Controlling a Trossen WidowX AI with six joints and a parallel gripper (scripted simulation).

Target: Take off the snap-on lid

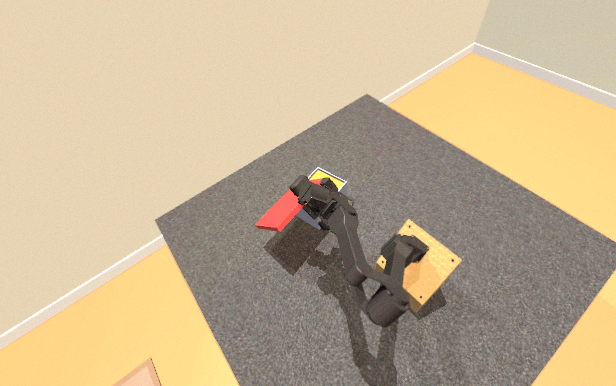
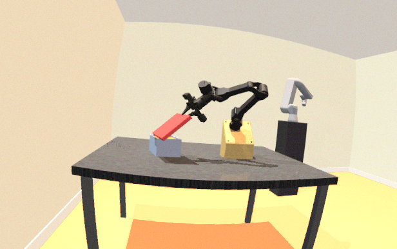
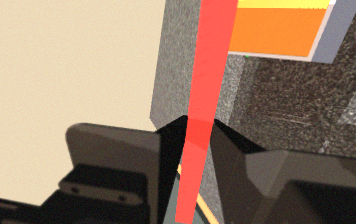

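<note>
My gripper tip is 60 mm short of the red lid, 10 mm to the right of it and 50 mm above it. Round my gripper tip: storage box (80 mm ahead, 140 mm to the right, 180 mm below).
</note>
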